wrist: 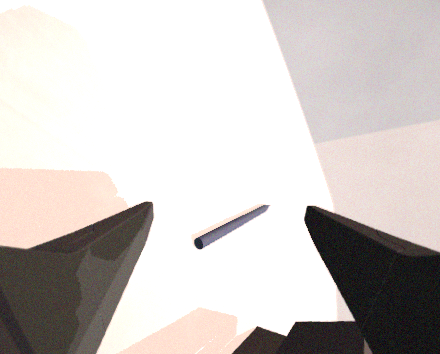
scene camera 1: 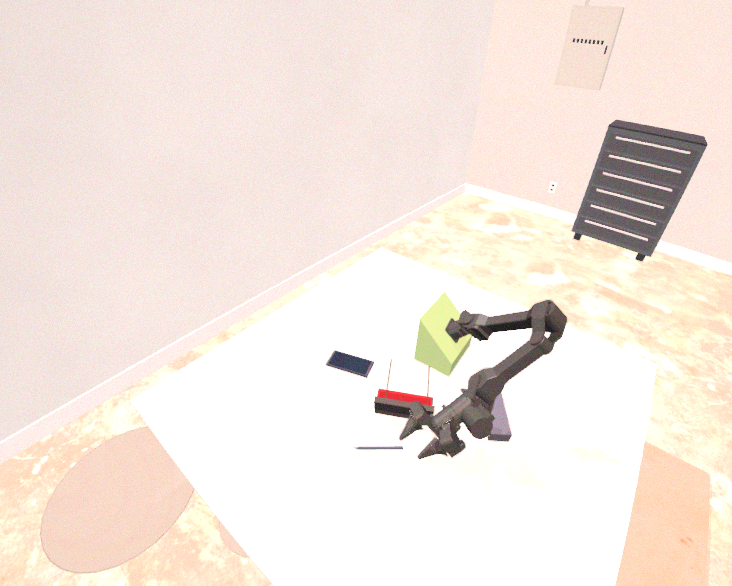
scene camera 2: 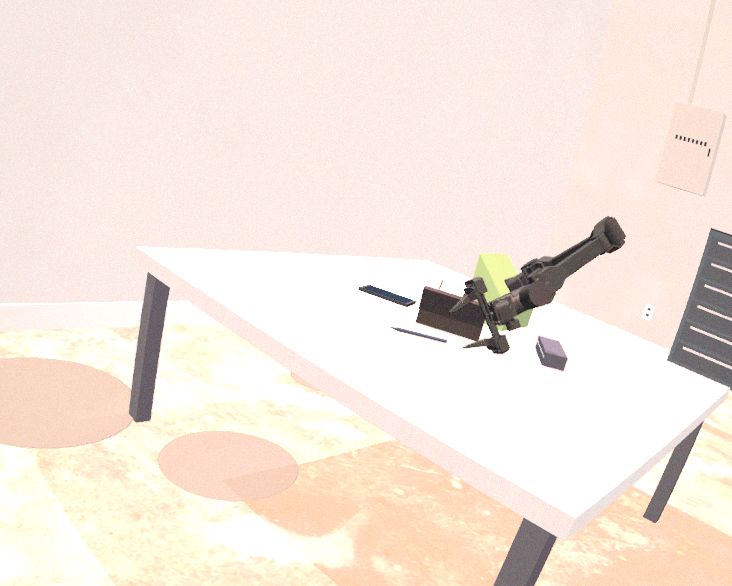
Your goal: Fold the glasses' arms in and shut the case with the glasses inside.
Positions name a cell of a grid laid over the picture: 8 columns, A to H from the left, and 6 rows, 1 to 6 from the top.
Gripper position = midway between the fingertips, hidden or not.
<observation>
A thin pen (wrist: D5) and a grey block (scene camera 2: G4) rest on the table. Further things: the gripper (scene camera 2: E4) and a glasses case (scene camera 1: E5).
The gripper also shows in the wrist view (wrist: E4) and in scene camera 1 (scene camera 1: E5). The glasses case also shows in the wrist view (wrist: F6). The wrist view does not show the grey block: it is out of frame.
</observation>
